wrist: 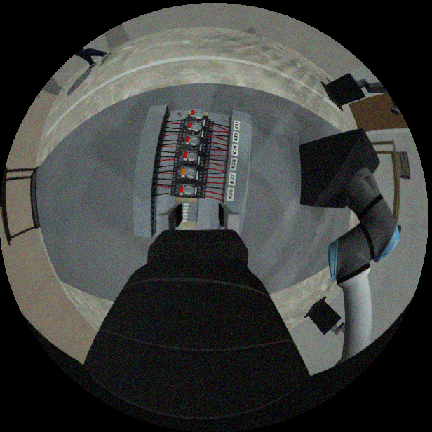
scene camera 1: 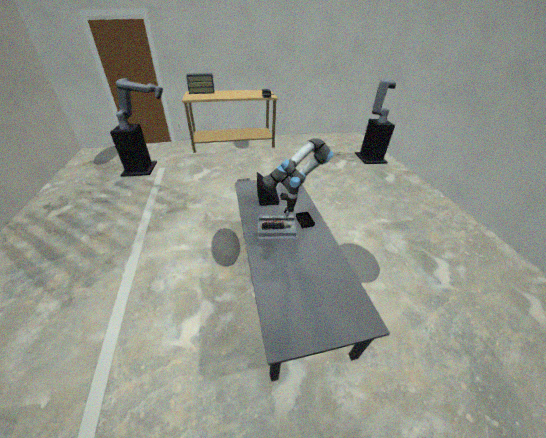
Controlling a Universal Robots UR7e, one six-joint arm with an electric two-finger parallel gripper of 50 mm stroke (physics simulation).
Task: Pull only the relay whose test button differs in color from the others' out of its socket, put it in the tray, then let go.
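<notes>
The relay with the orange test button is seated in the socket row, second from the end nearest my gripper, roughly level with the K27 label. The other relays, such as the end relay by K26, have red buttons. The relay panel lies on the table. My gripper is open and empty, its fingers apart over the near end of the panel, short of the end relay. The black tray lies right of the panel in the scene view; it does not show in the wrist view.
Red and black wires run along both sides of the sockets. Grey ducts flank the row, the labelled duct on the right in the wrist view. The arm's black pedestal stands on the table behind the panel.
</notes>
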